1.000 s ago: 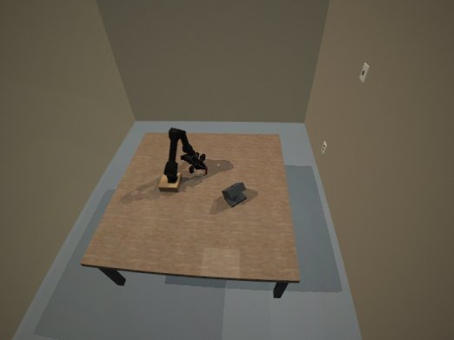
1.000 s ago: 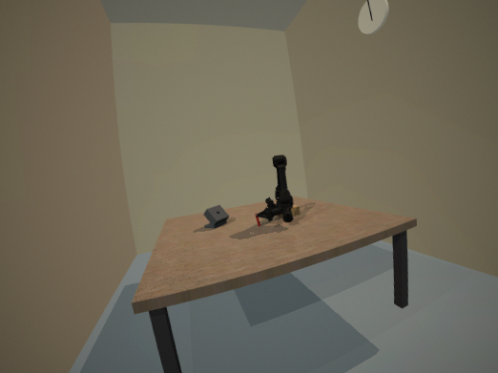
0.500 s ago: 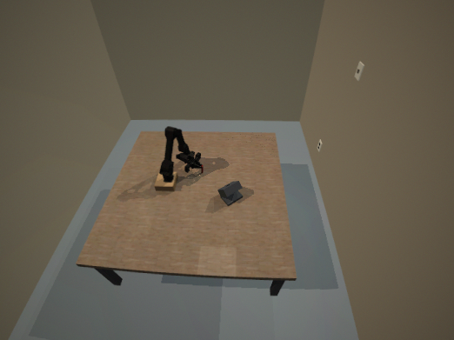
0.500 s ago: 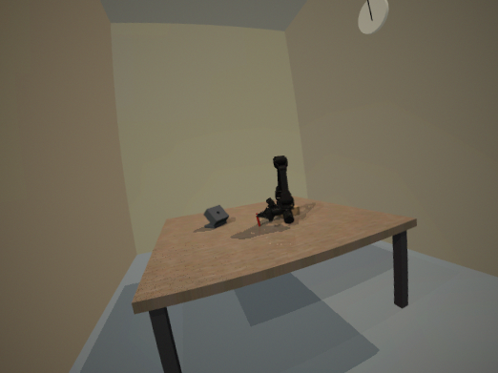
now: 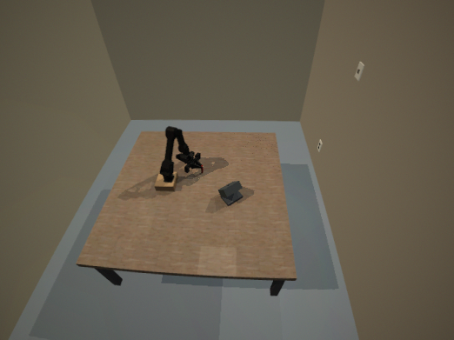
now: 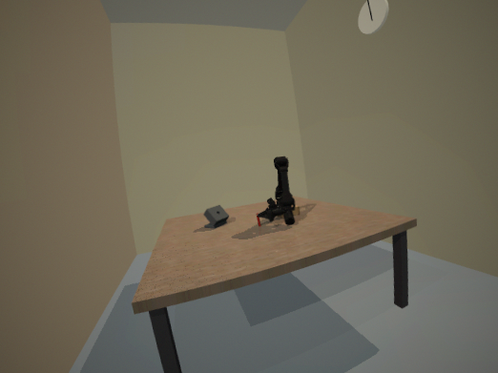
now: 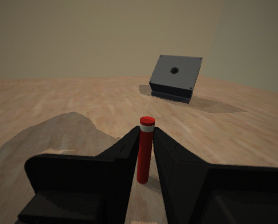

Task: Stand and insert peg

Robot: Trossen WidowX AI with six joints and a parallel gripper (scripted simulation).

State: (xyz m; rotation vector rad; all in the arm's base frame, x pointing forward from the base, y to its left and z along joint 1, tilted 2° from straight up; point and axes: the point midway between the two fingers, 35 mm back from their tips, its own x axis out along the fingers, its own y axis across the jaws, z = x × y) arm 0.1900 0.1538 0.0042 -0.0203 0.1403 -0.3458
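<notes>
Now: the red peg 1 cm below my gripper tip. From my gripper tip the other things lie so: dark grey sloped panel (24 cm ahead, 19 cm to the right).
</notes>
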